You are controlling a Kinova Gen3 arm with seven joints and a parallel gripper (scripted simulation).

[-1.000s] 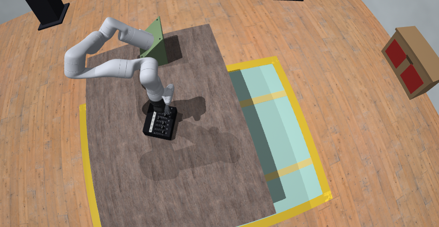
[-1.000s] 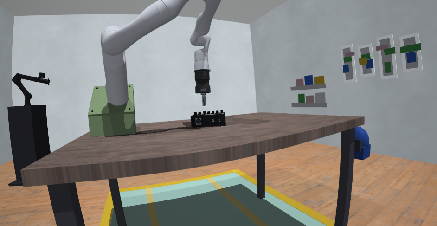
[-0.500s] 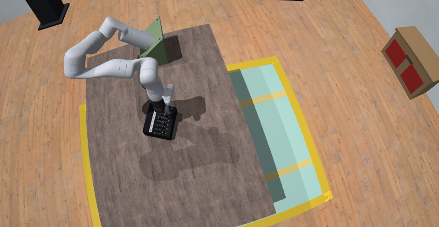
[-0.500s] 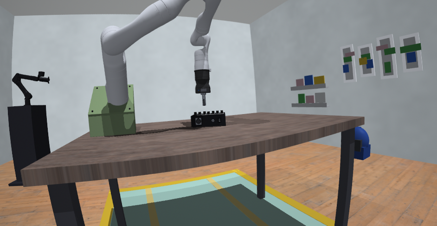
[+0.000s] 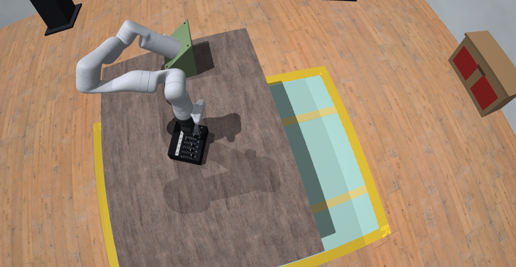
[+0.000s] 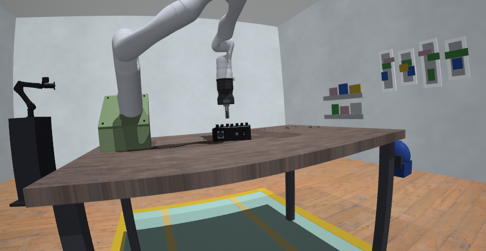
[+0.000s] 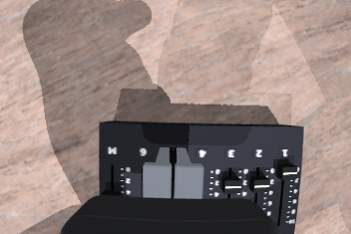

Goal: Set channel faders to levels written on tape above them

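Now: hand 5 cm past the master fader cap, 4 cm above it and 2 cm to the left of it.
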